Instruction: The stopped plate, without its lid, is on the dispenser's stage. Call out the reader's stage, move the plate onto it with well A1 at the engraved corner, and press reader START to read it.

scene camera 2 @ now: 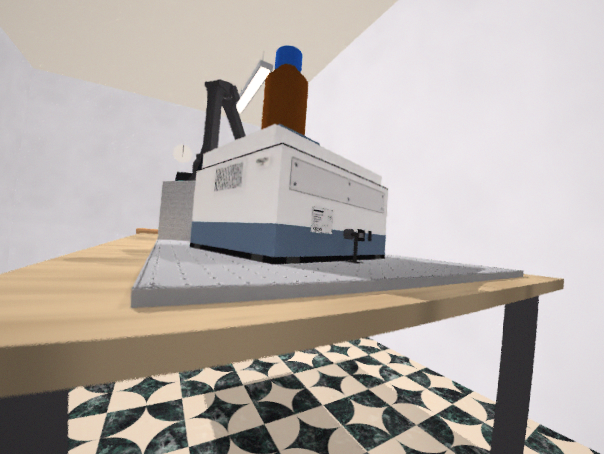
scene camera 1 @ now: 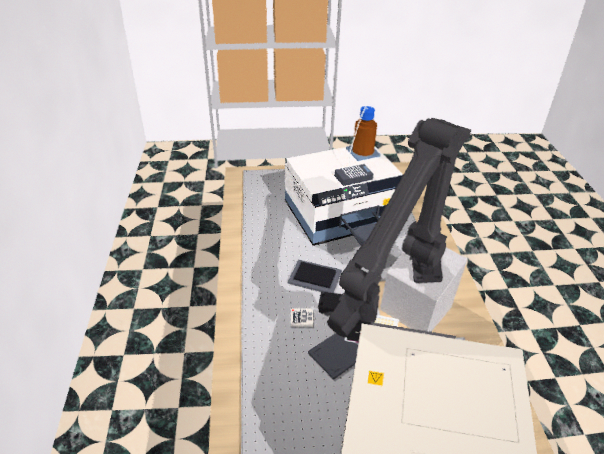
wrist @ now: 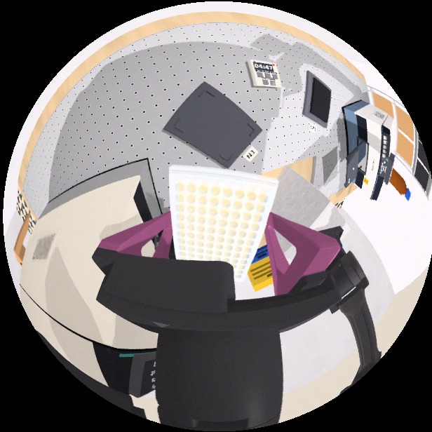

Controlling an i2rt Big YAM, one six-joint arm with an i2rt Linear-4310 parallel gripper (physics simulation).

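Places are measured from the arm's base along level axes (x back, y up, z left), in millimetres.
Pixels of known places: arm's base at its link origin: (scene camera 1: pixel 426 265).
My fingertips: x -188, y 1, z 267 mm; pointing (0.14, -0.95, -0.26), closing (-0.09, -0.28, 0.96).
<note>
Ahead of a thing's pixels: the offset from my fingertips to its middle. "pt": to the spot under its first point.
The plate @[dy +8, dx +18, dz +7 mm] (wrist: pixel 220 210) (scene camera 1: pixel 387 321) is lidless, clear-white with rows of yellowish wells. My gripper (wrist: pixel 218 216) is shut on it, magenta fingers at its two sides, and holds it level beside the cream instrument @[dy -16, dx +142, dz +297 mm] (wrist: pixel 80 240) (scene camera 1: pixel 440 390). In scene camera 1 the arm hides most of the fingers. The white and blue reader (scene camera 1: pixel 345 200) (scene camera 2: pixel 285 210) (wrist: pixel 367 150) stands at the far end. Its dark stage @[dy -102, dx +19, dz -549 mm] (scene camera 1: pixel 361 231) (wrist: pixel 354 162) sticks out of the front. The reader's button panel (scene camera 1: pixel 334 198) shows a small green light. Well A1 and the engraved corner cannot be made out.
A dark pad @[pt dy -182, dx -71, dz -31 mm] (scene camera 1: pixel 334 356) (wrist: pixel 212 125) with corner marks lies beside the plate. A timer @[dy -180, dx -177, dz -172 mm] (scene camera 1: pixel 302 317) (wrist: pixel 264 73) and a black-faced tray @[dy -177, dx -159, dz -362 mm] (scene camera 1: pixel 315 276) (wrist: pixel 318 98) lie farther along. The arm's grey block (scene camera 1: pixel 422 290) is near. A brown bottle @[pt dy +120, dx -17, dz -824 mm] (scene camera 1: pixel 365 137) (scene camera 2: pixel 285 100) stands on the reader.
</note>
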